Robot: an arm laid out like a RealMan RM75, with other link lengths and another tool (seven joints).
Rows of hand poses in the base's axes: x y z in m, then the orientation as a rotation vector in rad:
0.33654 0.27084 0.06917 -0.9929 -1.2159 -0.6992
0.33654 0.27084 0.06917 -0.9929 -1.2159 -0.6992
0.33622 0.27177 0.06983 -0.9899 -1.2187 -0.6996
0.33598 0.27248 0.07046 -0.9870 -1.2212 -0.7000
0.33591 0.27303 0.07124 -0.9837 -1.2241 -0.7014
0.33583 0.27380 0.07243 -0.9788 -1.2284 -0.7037
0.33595 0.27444 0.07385 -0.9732 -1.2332 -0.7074
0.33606 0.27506 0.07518 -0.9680 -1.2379 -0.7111
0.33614 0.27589 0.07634 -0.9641 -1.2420 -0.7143
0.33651 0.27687 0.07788 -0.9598 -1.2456 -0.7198
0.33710 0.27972 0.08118 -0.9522 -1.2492 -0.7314
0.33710 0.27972 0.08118 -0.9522 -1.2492 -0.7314
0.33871 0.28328 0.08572 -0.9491 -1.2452 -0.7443
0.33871 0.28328 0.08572 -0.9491 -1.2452 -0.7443
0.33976 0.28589 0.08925 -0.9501 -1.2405 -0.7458
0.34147 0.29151 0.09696 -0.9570 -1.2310 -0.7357
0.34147 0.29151 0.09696 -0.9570 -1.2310 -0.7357
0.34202 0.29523 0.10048 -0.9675 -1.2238 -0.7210
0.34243 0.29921 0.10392 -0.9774 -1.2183 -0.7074
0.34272 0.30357 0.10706 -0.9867 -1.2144 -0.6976
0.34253 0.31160 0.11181 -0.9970 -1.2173 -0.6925
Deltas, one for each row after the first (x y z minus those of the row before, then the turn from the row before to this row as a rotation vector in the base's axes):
0.00000 0.00000 0.00000 0.0000 0.0000 0.0000
-0.00032 0.00093 0.00066 0.0011 -0.0027 0.0022
-0.00024 0.00071 0.00063 0.0011 -0.0025 0.0021
-0.00007 0.00055 0.00078 0.0016 -0.0033 0.0017
-0.00008 0.00077 0.00119 0.0024 -0.0051 0.0024
0.00012 0.00064 0.00142 0.0032 -0.0062 0.0021
0.00011 0.00062 0.00133 0.0030 -0.0061 0.0018
0.00008 0.00083 0.00116 0.0021 -0.0053 0.0012
0.00037 0.00098 0.00154 0.0035 -0.0061 -0.0002
0.00059 0.00285 0.00330 0.0081 -0.0095 -0.0022
0.00000 0.00000 0.00000 0.0000 0.0000 0.0000
0.00161 0.00356 0.00454 0.0089 -0.0036 -0.0075
0.00000 0.00000 0.00000 0.0000 0.0000 0.0000
0.00105 0.00261 0.00353 0.0020 0.0031 -0.0027
0.00171 0.00562 0.00771 -0.0043 0.0134 0.0003
0.00000 0.00000 0.00000 0.0000 0.0000 0.0000
0.00055 0.00372 0.00352 -0.0097 0.0143 0.0017
0.00041 0.00398 0.00344 -0.0097 0.0123 0.0018
0.00029 0.00436 0.00314 -0.0086 0.0090 0.0000
-0.00019 0.00803 0.00475 -0.0106 0.0013 -0.0018

